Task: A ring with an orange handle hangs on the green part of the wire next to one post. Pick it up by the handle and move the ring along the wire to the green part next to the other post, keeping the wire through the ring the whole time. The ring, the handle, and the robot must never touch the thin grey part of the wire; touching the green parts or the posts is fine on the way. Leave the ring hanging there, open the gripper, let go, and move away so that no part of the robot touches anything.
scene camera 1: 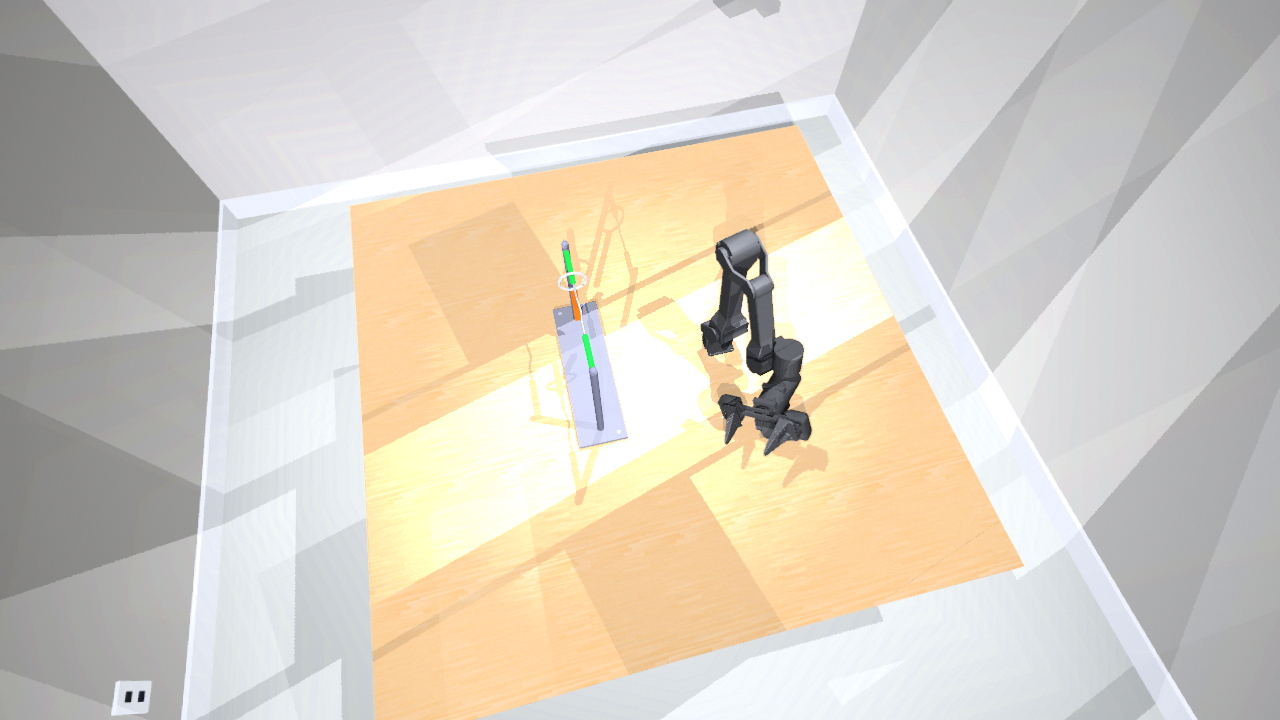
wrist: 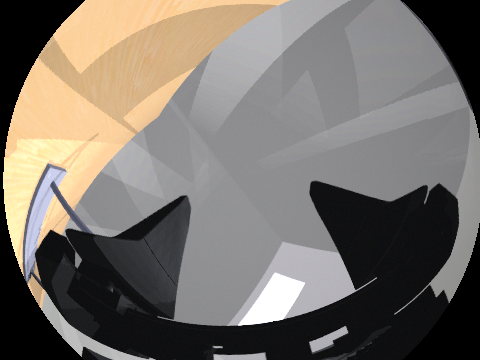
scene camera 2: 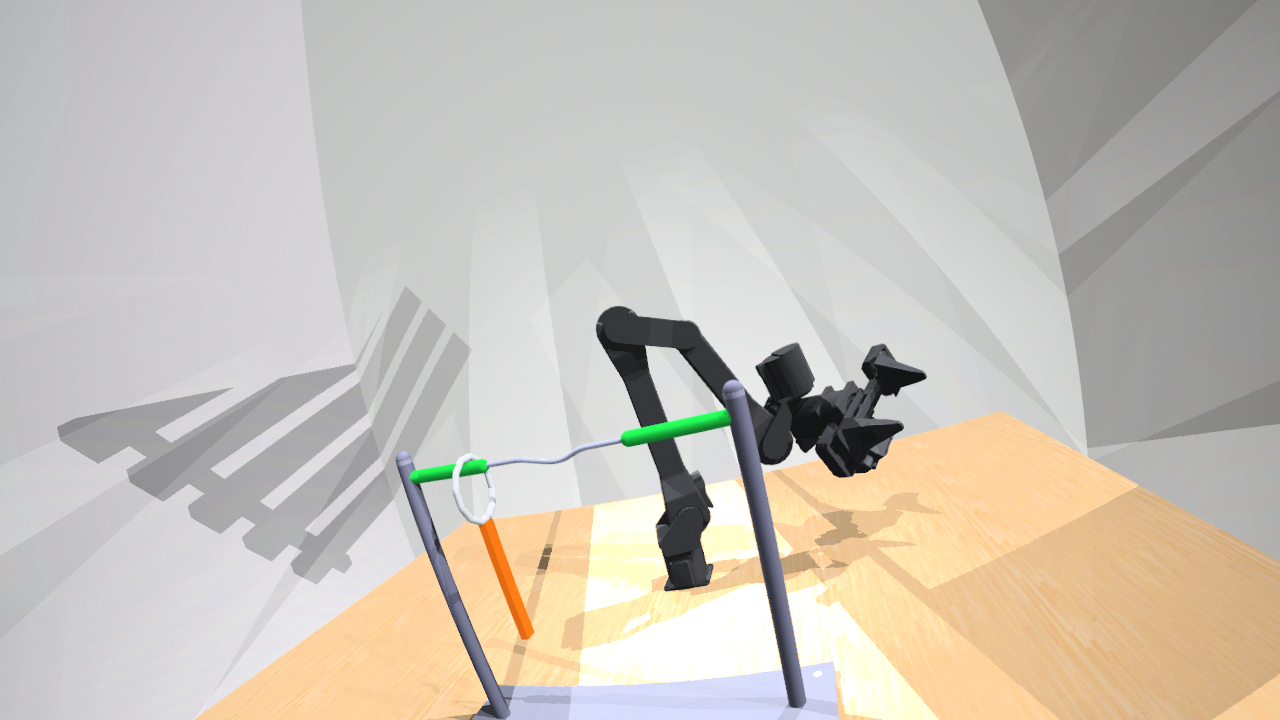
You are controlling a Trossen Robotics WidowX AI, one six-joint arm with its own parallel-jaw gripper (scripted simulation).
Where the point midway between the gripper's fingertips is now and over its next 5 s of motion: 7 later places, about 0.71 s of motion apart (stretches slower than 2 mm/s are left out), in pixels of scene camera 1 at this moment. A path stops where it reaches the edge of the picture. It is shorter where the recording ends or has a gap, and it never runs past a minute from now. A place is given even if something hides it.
The gripper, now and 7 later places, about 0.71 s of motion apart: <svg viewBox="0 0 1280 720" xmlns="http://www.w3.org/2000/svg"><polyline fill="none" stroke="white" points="744,449 680,443 616,407 594,359 604,325 610,314 592,310 578,312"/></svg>
